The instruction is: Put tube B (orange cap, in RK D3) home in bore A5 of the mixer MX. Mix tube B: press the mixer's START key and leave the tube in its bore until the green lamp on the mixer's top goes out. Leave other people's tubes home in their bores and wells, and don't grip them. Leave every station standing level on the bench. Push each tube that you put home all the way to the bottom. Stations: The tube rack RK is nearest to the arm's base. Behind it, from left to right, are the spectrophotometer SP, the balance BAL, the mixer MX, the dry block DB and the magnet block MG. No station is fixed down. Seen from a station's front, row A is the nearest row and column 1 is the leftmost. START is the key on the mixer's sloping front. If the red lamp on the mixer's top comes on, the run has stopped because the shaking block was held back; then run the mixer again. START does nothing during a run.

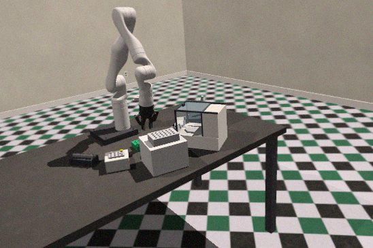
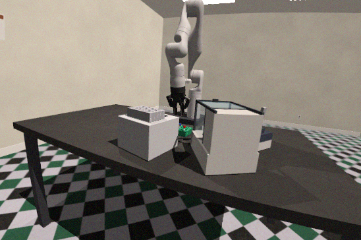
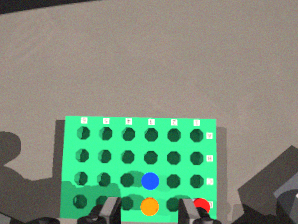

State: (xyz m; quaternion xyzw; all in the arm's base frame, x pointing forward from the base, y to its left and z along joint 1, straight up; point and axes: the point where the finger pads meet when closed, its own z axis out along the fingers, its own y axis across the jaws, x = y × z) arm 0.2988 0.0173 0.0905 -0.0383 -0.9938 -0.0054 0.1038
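Right now the blue-capped tube is 10 cm below my hand and 2 cm behind it. From my hand the other things lie so: dry block: 21 cm to the right, 9 cm below, 6 cm ahead; green tube rack RK: 11 cm below, 3 cm behind, 1 cm to the right; START key: 6 cm ahead, 5 cm below, 1 cm to the right.
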